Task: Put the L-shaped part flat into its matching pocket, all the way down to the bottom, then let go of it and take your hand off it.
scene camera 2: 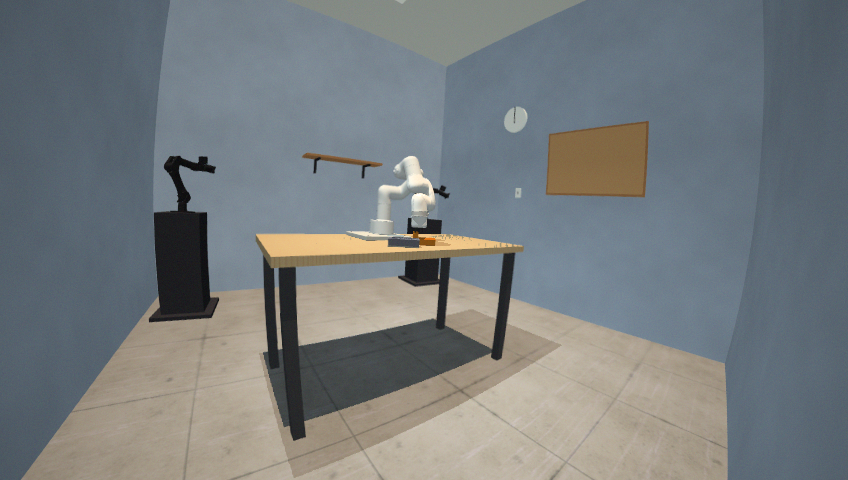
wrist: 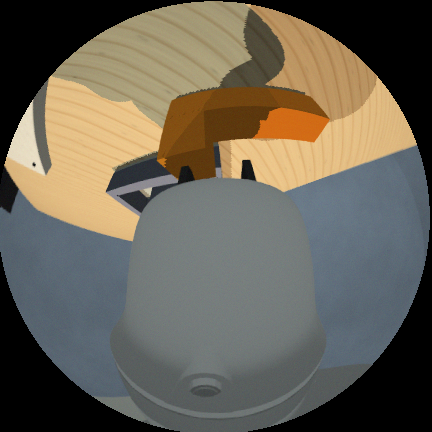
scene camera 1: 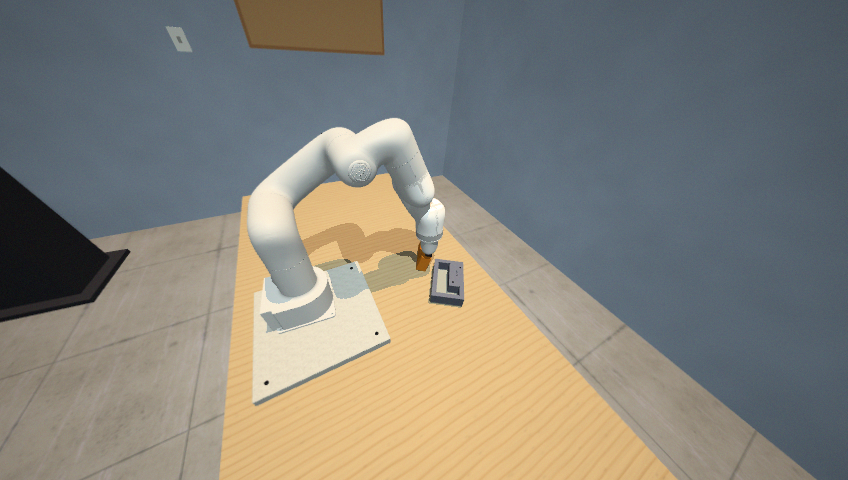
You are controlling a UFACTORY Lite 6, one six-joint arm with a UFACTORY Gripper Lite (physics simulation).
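Seen in the pictures: hand at its tool point: [scene camera 2: 418, 230] [wrist: 217, 185] [scene camera 1: 429, 250]; arm's base at its link origin: [scene camera 2: 382, 233] [scene camera 1: 308, 303].
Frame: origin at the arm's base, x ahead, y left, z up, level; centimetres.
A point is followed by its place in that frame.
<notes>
The orange L-shaped part [scene camera 1: 421, 262] @(x 32.5, y 1.8, z 2.1 cm) [scene camera 2: 427, 241] @(x 37.3, y 7.4, z 0.0 cm) [wrist: 292, 124] @(x 36.5, y 8.9, z 1.3 cm) stands on edge on the table, beside the dark grey block and outside its pocket. One leg lies along the table and the other rises under the gripper. The grey block [scene camera 1: 455, 273] @(x 40.7, y -5.3, z 1.6 cm) [scene camera 2: 403, 242] @(x 41.9, y -8.2, z 0.2 cm) [wrist: 135, 172] @(x 33.1, y -5.5, z 0.1 cm) has an L-shaped pocket with a pale bottom. My gripper [scene camera 1: 427, 255] [wrist: 217, 169] @(x 35.5, y 3.2, z 5.0 cm) is low over the part. In the wrist view its two black fingertips stand apart; the left one overlaps the raised leg, and table shows beside the right one. The grey housing hides the lower end of that leg.
The white arm base stands on a pale plate [scene camera 1: 333, 362] @(x 4.3, y -17.4, z 0.2 cm) at the left of the wooden table [scene camera 1: 452, 404] @(x 25.2, y -33.3, z -2.0 cm) [scene camera 2: 333, 246] @(x 36.7, y -38.1, z -2.0 cm). The grey block is close to the gripper. The table's edge and the blue wall [scene camera 1: 654, 148] lie beyond the block.
</notes>
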